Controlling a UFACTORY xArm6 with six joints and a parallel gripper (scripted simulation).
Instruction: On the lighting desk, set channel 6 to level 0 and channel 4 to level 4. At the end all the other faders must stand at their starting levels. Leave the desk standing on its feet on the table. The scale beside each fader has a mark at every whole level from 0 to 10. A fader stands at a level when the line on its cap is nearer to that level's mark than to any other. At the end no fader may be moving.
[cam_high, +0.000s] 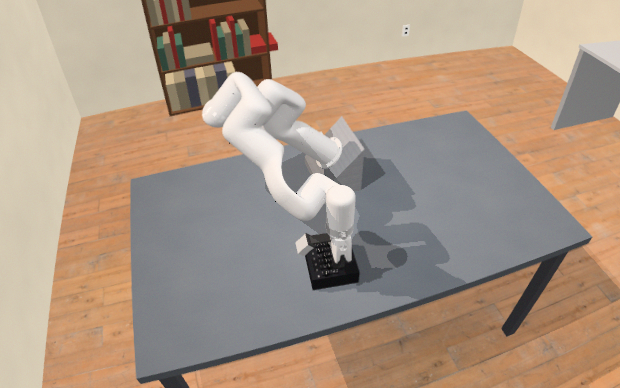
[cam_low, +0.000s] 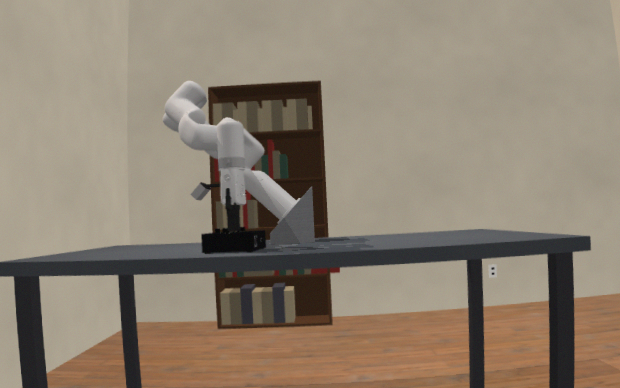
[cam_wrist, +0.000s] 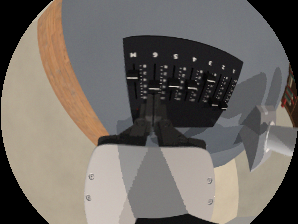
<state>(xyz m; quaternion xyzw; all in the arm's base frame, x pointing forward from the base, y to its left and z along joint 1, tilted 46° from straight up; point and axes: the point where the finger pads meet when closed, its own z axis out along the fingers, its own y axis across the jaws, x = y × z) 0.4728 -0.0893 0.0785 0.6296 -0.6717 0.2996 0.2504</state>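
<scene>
The fader is 5 cm behind my hand, 3 cm to the right of it and 1 cm below it.
</scene>
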